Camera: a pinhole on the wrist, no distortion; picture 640 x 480 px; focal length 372.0 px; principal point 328.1 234.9 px. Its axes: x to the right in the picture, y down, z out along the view. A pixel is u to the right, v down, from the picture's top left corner.
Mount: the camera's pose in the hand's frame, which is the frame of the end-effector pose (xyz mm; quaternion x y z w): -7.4 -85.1 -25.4 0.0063 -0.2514 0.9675 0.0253
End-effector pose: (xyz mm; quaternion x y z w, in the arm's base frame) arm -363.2 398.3 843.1 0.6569 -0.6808 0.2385 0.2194
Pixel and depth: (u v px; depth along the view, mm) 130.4 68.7 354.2
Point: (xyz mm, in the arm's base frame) -237.7 28.0 681.8
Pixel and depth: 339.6 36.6 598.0
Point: -256.1 3.7 325.4
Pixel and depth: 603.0 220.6 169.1
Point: -200.1 420.1 666.5
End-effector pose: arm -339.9 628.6 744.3 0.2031 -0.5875 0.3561 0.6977
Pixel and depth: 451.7 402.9 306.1
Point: -208.7 241.7 719.6
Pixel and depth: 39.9 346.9 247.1
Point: -225.5 384.8 989.3
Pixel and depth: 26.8 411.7 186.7
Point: -201.9 427.9 934.0
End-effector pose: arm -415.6 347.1 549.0 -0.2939 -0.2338 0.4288 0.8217
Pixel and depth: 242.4 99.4 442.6
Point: -546.6 481.3 988.8
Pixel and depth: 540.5 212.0 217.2
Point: -496.2 206.5 775.2
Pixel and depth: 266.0 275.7 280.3
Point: -383.2 321.0 871.2
